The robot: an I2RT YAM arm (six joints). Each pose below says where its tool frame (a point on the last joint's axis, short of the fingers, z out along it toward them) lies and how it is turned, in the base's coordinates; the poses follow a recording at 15 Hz.
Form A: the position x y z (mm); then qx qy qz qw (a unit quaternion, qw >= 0).
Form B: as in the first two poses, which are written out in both.
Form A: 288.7, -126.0, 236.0, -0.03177, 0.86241, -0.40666, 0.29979
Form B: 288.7, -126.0, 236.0, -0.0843, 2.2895, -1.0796
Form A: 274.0, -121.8, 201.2, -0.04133, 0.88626, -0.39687, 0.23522
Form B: 274.0, -121.8, 201.2, -0.1134, 2.4316, -1.0889
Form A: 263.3, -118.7, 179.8, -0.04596, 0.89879, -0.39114, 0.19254
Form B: 263.3, -118.7, 179.8, -0.1290, 2.5226, -1.0978
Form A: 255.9, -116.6, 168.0, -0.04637, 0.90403, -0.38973, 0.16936
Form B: 255.9, -116.6, 168.0, -0.1318, 2.5695, -1.1077
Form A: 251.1, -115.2, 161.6, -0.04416, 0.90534, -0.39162, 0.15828
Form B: 251.1, -115.2, 161.6, -0.1263, 2.5890, -1.1199
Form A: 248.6, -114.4, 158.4, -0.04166, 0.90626, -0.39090, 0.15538
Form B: 248.6, -114.4, 158.4, -0.1193, 2.5959, -1.1197
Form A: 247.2, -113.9, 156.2, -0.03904, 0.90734, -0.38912, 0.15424
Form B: 247.2, -113.9, 156.2, -0.1119, 2.6006, -1.1153
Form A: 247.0, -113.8, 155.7, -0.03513, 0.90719, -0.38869, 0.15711
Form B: 247.0, -113.8, 155.7, -0.1005, 2.5960, -1.1123
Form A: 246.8, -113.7, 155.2, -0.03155, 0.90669, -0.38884, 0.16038
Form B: 246.8, -113.7, 155.2, -0.0901, 2.5899, -1.1107
